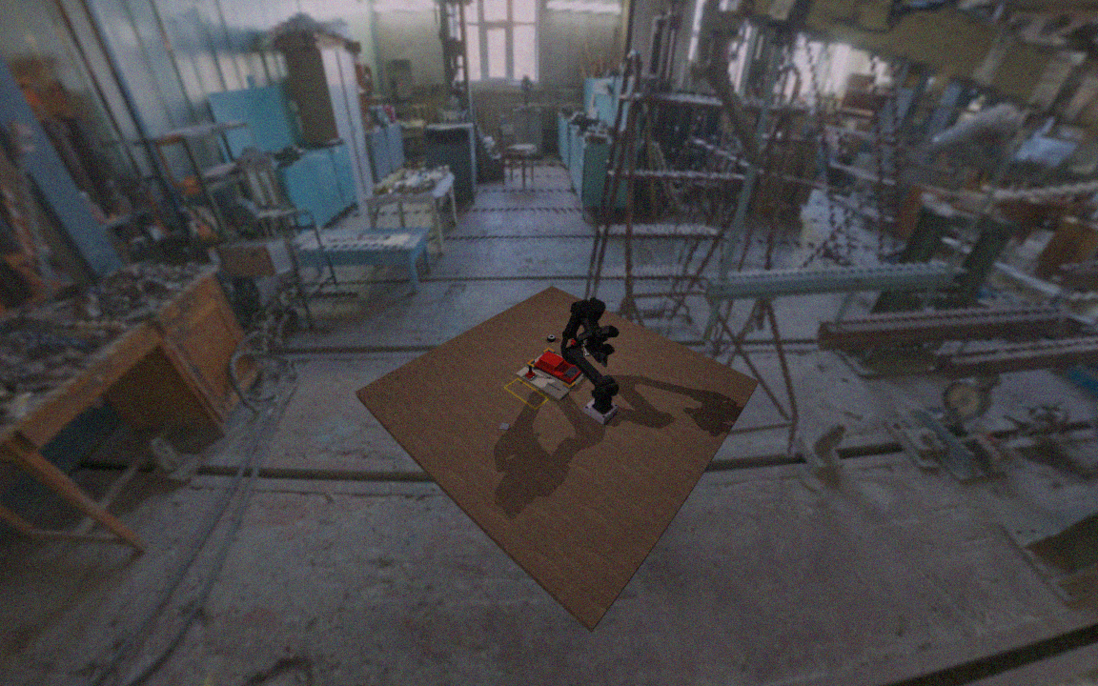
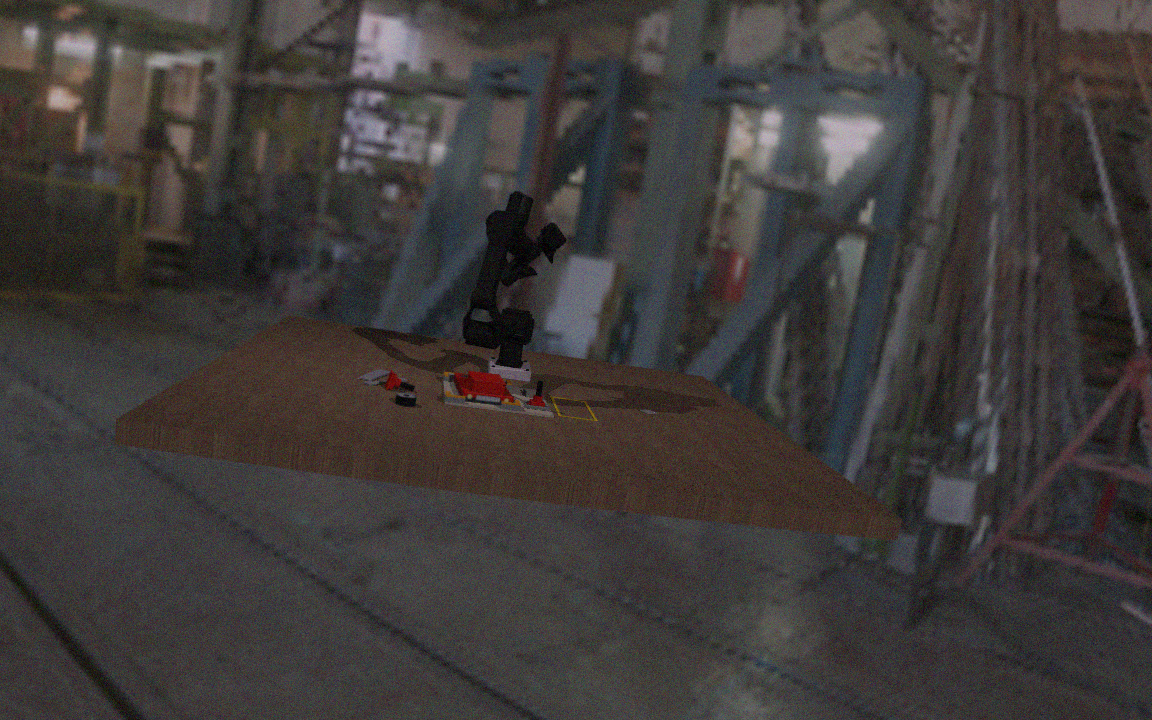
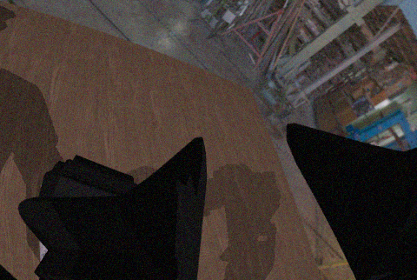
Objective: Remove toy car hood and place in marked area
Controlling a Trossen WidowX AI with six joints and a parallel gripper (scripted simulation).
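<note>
Right now my gripper tip is 35 cm short of the red hood, 6 cm to the left of it and 24 cm above it. Also, from my gripper tip: black wheel 52 cm ahead, 19 cm to the right, 27 cm below; base plate 32 cm ahead, 5 cm to the right, 27 cm below; grey disc 18 cm ahead, 31 cm to the left, 28 cm below.
</note>
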